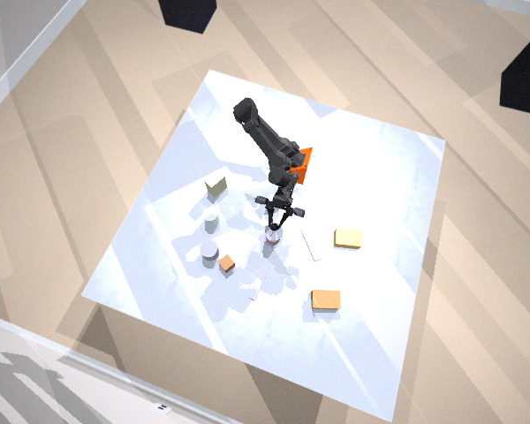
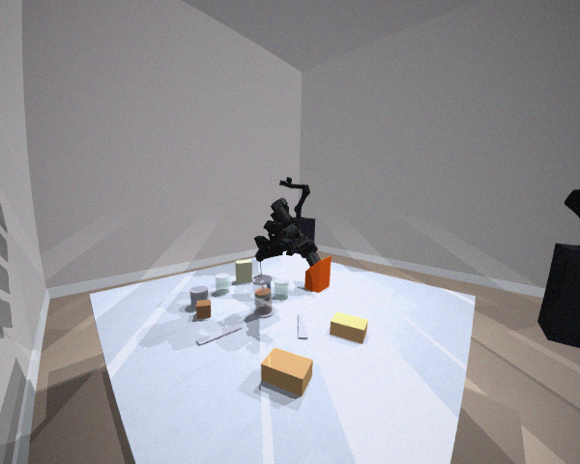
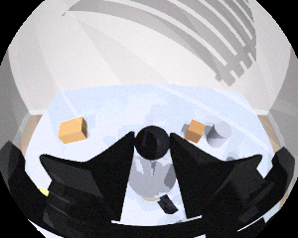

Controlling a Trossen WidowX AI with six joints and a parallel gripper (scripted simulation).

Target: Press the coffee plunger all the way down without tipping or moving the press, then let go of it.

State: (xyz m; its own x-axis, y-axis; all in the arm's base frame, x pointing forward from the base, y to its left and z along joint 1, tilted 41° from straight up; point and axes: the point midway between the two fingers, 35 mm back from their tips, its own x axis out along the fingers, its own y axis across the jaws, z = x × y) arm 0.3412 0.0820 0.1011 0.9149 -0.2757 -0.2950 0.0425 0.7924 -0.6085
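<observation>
The coffee press lies 11 cm below my gripper tip, 3 cm behind it and 1 cm to the right of it. Round my gripper tip: grey cylinder (24 cm to the right, 20 cm below, 11 cm ahead); pale yellow block (32 cm to the right, 18 cm below, 18 cm behind).
</observation>
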